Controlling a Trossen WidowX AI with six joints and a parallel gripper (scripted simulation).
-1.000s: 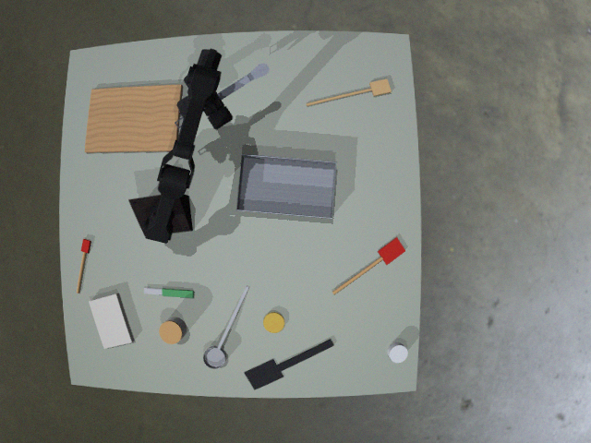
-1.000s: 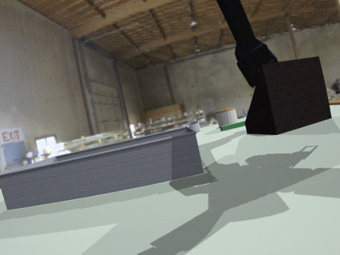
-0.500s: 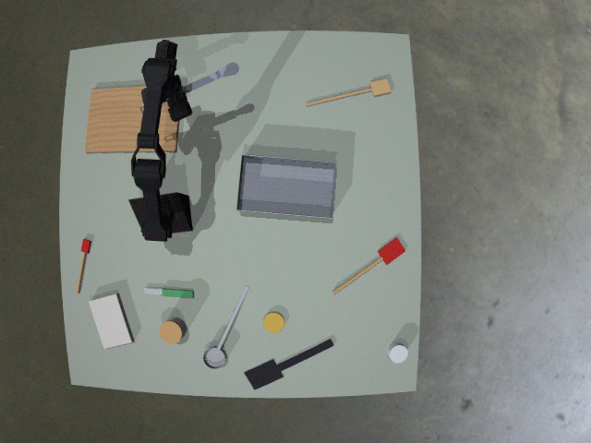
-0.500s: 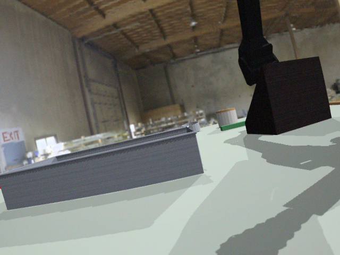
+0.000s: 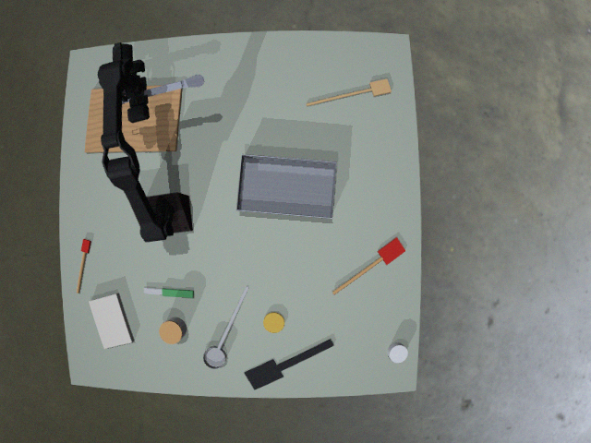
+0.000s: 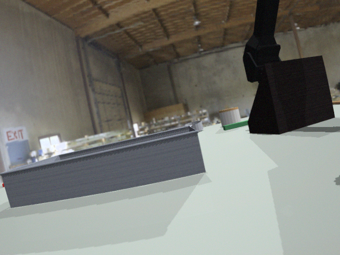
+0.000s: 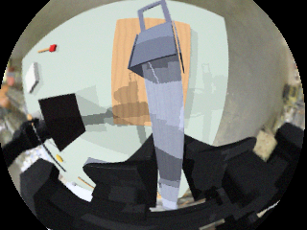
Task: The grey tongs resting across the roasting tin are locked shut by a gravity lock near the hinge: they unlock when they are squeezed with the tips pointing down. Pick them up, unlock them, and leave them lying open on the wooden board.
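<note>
My gripper tip is now 11 cm past the wooden board and 17 cm above it. Round my gripper tip: white block 30 cm behind, 70 cm to the right, 16 cm below; then green-handled tool 7 cm behind, 62 cm to the right, 17 cm below; then grey roasting tin 39 cm ahead, 34 cm to the right, 15 cm below.
</note>
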